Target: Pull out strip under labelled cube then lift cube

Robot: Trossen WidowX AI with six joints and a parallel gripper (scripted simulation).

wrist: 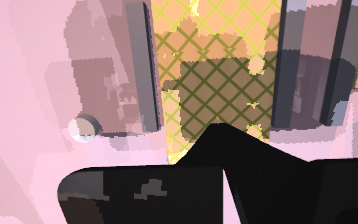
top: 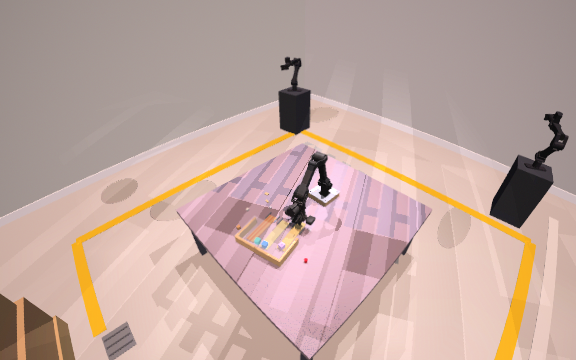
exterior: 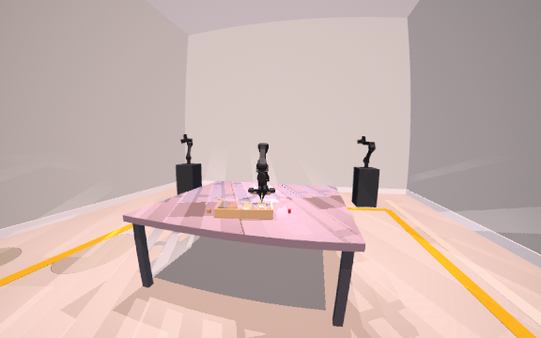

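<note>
Right now my gripper tip is 100 mm short of the orange cross-hatched strip and 20 mm to the right of it. From my gripper tip the other things lie so: red thing 180 mm ahead, 200 mm to the left, 10 mm above.
</note>
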